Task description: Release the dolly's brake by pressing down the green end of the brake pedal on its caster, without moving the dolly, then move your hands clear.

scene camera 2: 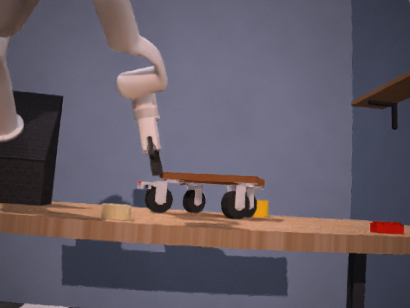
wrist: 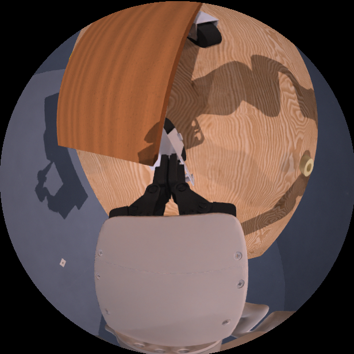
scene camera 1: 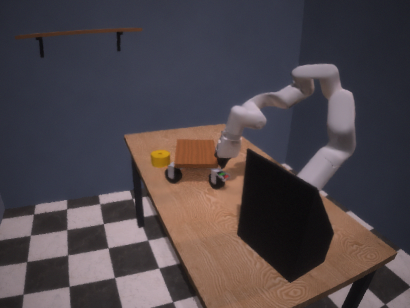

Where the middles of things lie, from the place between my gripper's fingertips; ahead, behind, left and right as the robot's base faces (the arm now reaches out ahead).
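I consider the dolly (scene camera 2: 236, 204): it is 60 mm below my hand, 150 mm ahead of it and 60 mm to the left of it.
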